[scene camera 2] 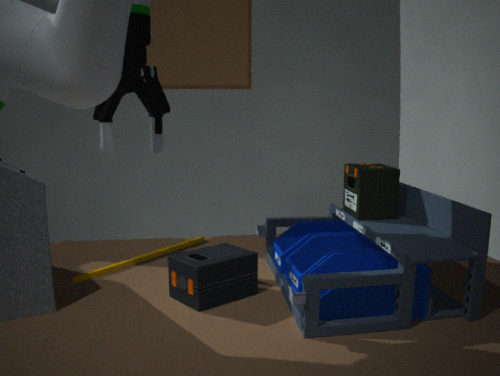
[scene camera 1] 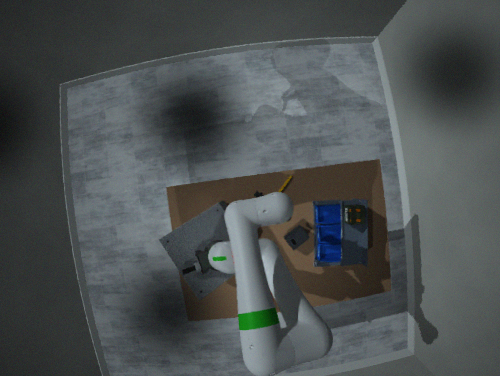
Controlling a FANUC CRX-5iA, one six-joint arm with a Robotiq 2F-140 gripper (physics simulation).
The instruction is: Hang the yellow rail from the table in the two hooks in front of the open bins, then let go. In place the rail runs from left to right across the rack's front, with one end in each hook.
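Frame: origin at the arm's base, x ahead, y left, z up, level; millimetres.
Seen in the pictures: gripper, fingertip midpoint: (scene camera 2: 130, 153).
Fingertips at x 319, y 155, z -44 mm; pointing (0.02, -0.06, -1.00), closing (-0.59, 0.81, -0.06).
Pixels of each thing's top centre, then the offset from my fingertips to it. "*": a spot on its surface instead.
- yellow rail, top centre: (scene camera 2: 146, 254) (scene camera 1: 272, 201) 25 mm ahead, 4 mm left, 210 mm down
- far hook, surface spot: (scene camera 2: 261, 230) * 253 mm ahead, 61 mm right, 162 mm down
- dark box with orange latches, top centre: (scene camera 2: 212, 253) (scene camera 1: 297, 238) 99 mm ahead, 236 mm right, 148 mm down
- dark green box, top centre: (scene camera 2: 371, 165) (scene camera 1: 358, 215) 431 mm ahead, 185 mm right, 21 mm down
The yellow rail (scene camera 1: 285, 184) (scene camera 2: 140, 259) lies on the brown table, apart from the rack; the arm may cover part of it in scene camera 1. My gripper (scene camera 2: 131, 137) is open and empty, fingers pointing down, high above the rail in scene camera 2. In scene camera 1 the arm hides most of it. The grey rack (scene camera 1: 355, 250) (scene camera 2: 360, 278) holds blue open bins (scene camera 1: 329, 214) (scene camera 2: 345, 255). At its front, the far hook (scene camera 2: 261, 230) and the near hook (scene camera 2: 297, 298) are empty. The hooks are too small to make out in scene camera 1.
A dark box with orange latches (scene camera 1: 297, 236) (scene camera 2: 215, 275) stands on the table in front of the rack, between it and the rail. A dark green box (scene camera 1: 356, 214) (scene camera 2: 372, 192) stands on the rack's upper shelf. A grey pedestal (scene camera 1: 215, 225) (scene camera 2: 22, 250) stands at the left.
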